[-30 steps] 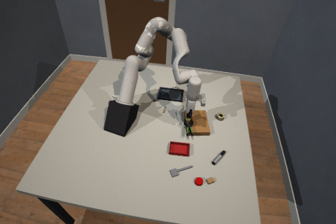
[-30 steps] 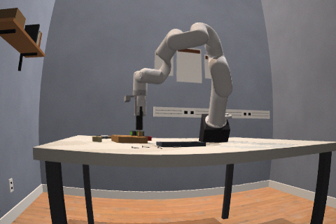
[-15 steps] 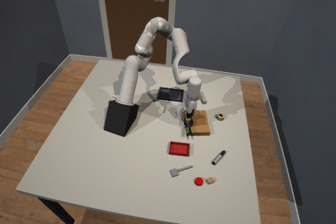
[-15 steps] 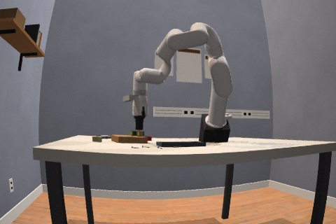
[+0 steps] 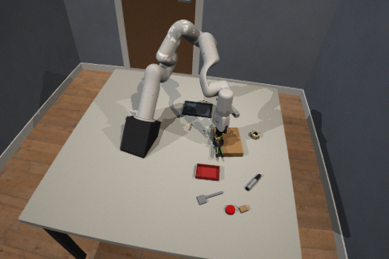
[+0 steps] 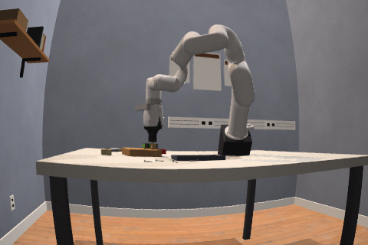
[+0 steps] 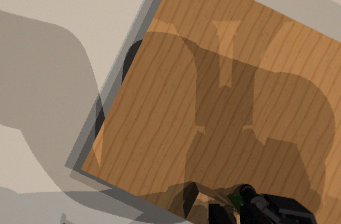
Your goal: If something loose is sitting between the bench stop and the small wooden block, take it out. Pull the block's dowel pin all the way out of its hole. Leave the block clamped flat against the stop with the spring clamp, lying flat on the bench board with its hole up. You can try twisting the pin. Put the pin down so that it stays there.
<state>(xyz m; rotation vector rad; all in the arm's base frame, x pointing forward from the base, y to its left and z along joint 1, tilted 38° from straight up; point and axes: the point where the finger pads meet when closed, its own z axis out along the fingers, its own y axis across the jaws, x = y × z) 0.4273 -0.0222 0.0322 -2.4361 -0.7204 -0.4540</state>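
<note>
Now: the dowel pin 20 mm below my hand. The rest, counted from my hand: red tray (230 mm to the right, 80 mm below, 40 mm behind); then small wooden block (40 mm below); then loose dowel (170 mm behind, 100 mm to the left, 80 mm below).
</note>
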